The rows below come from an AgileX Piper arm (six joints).
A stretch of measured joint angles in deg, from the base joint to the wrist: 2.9, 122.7, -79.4, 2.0, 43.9, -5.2; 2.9, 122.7, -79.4, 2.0, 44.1, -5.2; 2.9, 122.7, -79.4, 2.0, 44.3, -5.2; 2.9, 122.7, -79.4, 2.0, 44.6, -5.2; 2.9, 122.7, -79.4, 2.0, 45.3, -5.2; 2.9, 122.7, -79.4, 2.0, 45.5, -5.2; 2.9, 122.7, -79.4, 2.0, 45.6, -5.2; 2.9, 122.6, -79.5, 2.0, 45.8, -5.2; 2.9, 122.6, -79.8, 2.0, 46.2, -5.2; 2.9, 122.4, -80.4, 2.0, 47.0, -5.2; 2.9, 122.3, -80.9, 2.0, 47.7, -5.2; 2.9, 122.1, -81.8, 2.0, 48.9, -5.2; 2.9, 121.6, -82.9, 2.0, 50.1, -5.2; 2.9, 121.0, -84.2, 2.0, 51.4, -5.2; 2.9, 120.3, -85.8, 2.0, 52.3, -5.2; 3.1, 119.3, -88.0, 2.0, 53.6, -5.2; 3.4, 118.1, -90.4, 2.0, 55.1, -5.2; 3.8, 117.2, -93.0, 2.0, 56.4, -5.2
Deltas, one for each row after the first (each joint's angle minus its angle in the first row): 0.0, 0.0, 0.0, 0.0, 0.2, 0.0; 0.0, 0.0, 0.0, 0.0, 0.4, 0.0; 0.0, 0.0, 0.0, 0.0, 0.7, 0.0; 0.0, 0.0, 0.0, 0.0, 1.4, 0.0; 0.0, 0.0, 0.0, 0.0, 1.6, 0.0; 0.0, 0.0, 0.0, 0.0, 1.7, 0.0; 0.0, -0.1, -0.1, 0.0, 1.9, 0.0; 0.0, -0.1, -0.4, 0.0, 2.3, 0.0; 0.0, -0.3, -1.0, 0.0, 3.1, 0.0; 0.0, -0.4, -1.5, 0.0, 3.8, 0.0; 0.0, -0.6, -2.4, 0.0, 5.0, 0.0; 0.0, -1.1, -3.5, 0.0, 6.2, 0.0; 0.0, -1.7, -4.8, 0.0, 7.5, 0.0; 0.0, -2.4, -6.4, 0.0, 8.4, 0.0; 0.2, -3.4, -8.6, 0.0, 9.7, 0.0; 0.5, -4.6, -11.0, 0.0, 11.2, 0.0; 0.9, -5.5, -13.6, 0.0, 12.5, 0.0
